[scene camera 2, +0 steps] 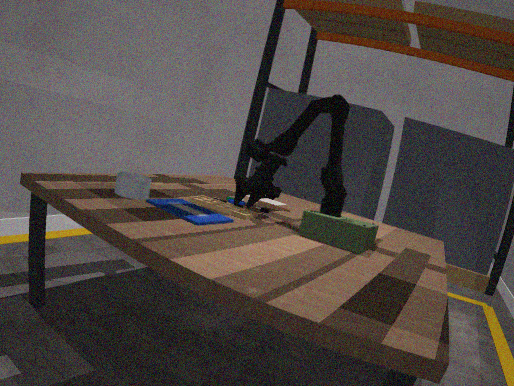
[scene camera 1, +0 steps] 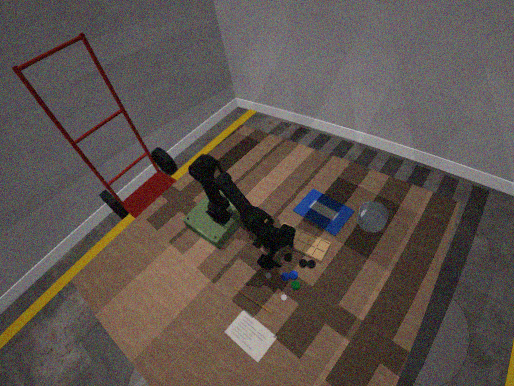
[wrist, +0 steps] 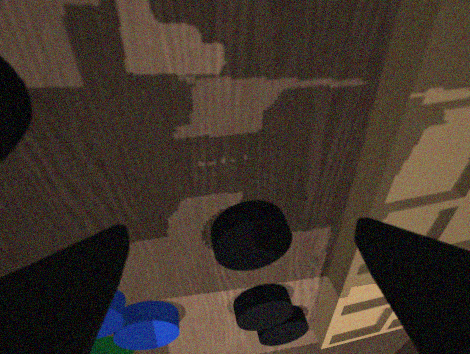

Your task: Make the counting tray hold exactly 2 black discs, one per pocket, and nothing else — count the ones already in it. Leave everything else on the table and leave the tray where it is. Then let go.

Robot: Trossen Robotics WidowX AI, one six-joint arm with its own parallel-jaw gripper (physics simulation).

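The tan counting tray lies beside the arm; its visible pockets look empty, and part is hidden behind the arm in scene camera 1. A black disc lies on the table near the tray. Two more black discs lie close together farther along. My gripper is open and empty, low above the table. In the wrist view the nearest black disc shows between the fingertips. A dark round shape is cut off at the wrist view's left edge.
Two blue discs, a green disc and two pale discs lie near the gripper. A blue board, a clear bowl and a paper sheet lie farther off.
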